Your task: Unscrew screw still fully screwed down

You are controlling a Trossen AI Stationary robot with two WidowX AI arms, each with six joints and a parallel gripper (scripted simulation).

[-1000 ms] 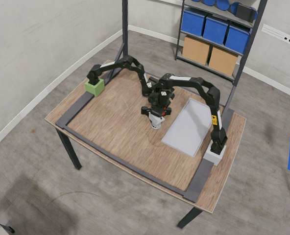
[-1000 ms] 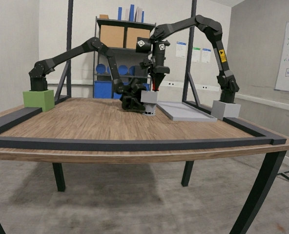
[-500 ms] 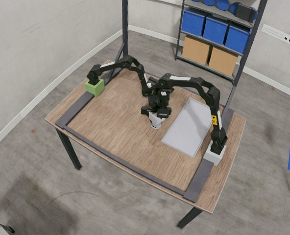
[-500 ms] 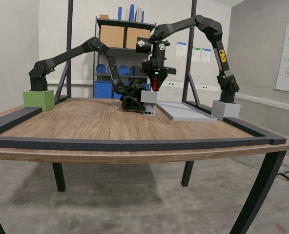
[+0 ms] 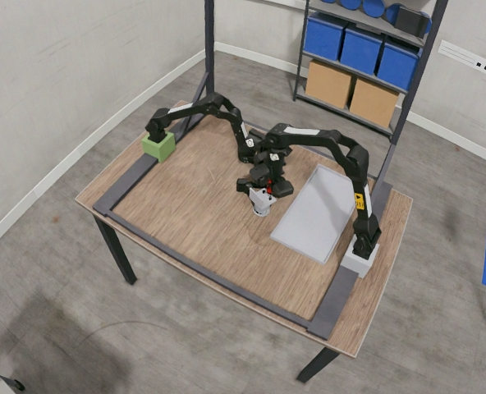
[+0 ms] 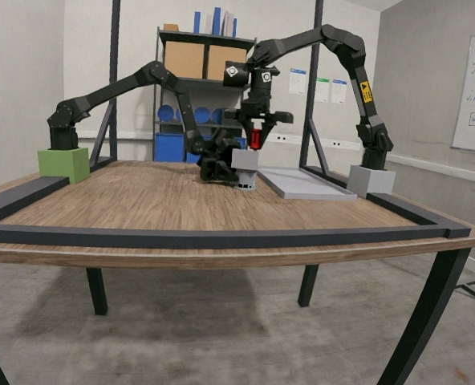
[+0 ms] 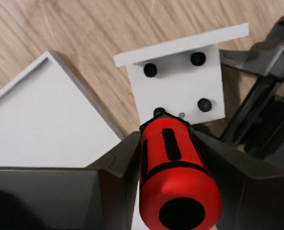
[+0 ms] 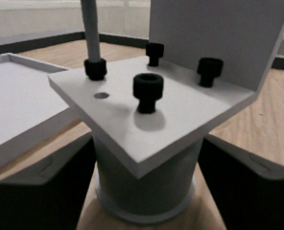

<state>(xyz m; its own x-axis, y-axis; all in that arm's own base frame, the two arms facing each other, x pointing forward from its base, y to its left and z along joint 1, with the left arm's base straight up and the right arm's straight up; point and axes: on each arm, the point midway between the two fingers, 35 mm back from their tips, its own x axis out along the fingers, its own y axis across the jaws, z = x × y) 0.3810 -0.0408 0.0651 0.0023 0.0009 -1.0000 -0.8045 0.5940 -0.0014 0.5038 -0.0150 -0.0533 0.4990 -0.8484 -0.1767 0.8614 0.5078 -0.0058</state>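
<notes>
My left gripper is now 3 cm above the red screwdriver. Also, from my left hand: grey joint module (1 cm ahead, 2 cm to the right, 12 cm below); grey bracket (1 cm ahead, 2 cm to the right, 8 cm below); shallow grey tray (12 cm behind, 17 cm to the left, 14 cm below).
Now: the grey joint module 20 mm ahead of my right hand and 20 mm to the left of it. From my right hand the other things lie so: grey bracket: 20 mm ahead, 20 mm to the left, 40 mm above; red screwdriver: 10 mm ahead, 40 mm to the left, 90 mm above; shallow grey tray: 100 mm behind, 210 mm to the left, 30 mm below.
</notes>
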